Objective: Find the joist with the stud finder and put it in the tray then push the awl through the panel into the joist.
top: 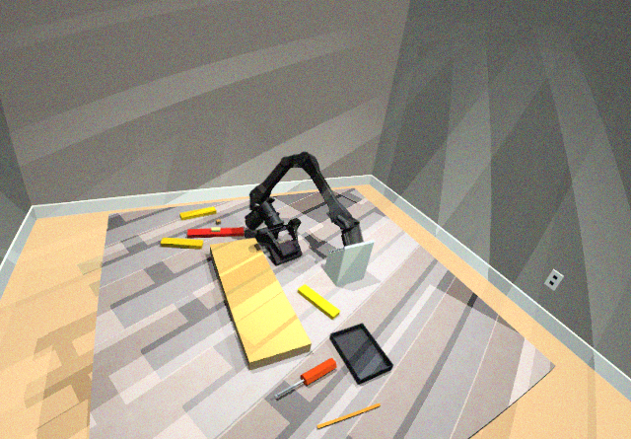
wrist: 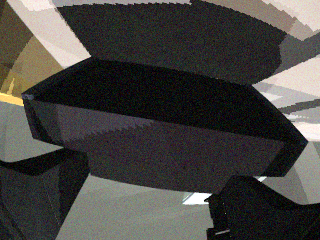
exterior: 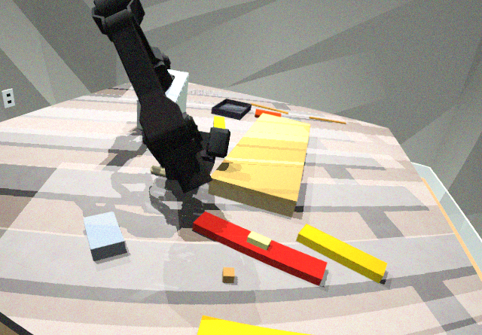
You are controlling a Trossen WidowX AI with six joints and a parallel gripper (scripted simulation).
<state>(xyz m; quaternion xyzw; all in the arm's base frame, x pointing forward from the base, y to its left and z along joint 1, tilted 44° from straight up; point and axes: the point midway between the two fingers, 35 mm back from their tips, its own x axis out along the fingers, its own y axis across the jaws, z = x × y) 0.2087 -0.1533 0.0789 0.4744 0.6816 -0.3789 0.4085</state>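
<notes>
My gripper tip is 1 cm past the stud finder. Also, from my gripper tip: awl 10 cm to the right, 5 cm below, 3 cm ahead; then red level 25 cm ahead, 22 cm to the right, 5 cm below; then grey-blue block 33 cm to the right, 5 cm below, 2 cm ahead.
</notes>
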